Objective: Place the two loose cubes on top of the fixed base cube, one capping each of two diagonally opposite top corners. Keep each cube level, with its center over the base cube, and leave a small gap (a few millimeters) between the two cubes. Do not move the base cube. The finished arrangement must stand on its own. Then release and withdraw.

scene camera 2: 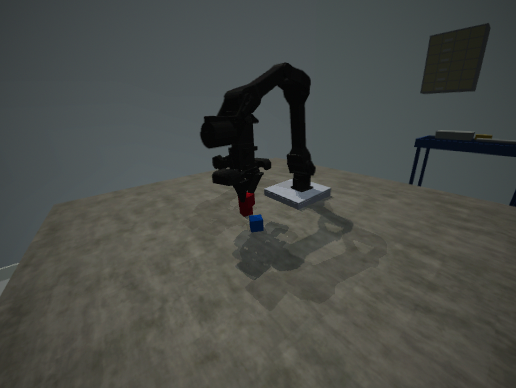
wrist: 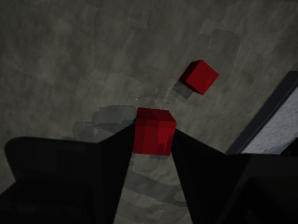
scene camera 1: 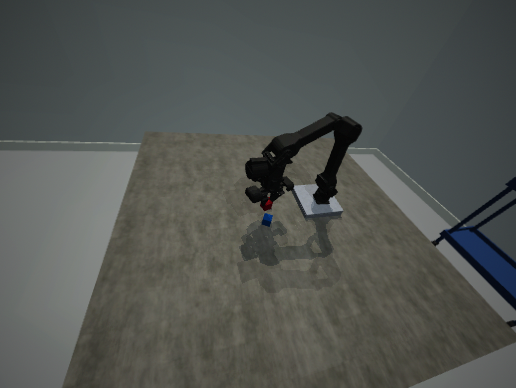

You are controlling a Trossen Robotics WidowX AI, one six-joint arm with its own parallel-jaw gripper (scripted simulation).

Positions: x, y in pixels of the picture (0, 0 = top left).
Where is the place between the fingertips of the gripper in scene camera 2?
At 246, 199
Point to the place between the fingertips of the gripper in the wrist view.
152, 130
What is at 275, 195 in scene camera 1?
The gripper.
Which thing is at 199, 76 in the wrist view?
A red cube.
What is the gripper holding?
A red cube.
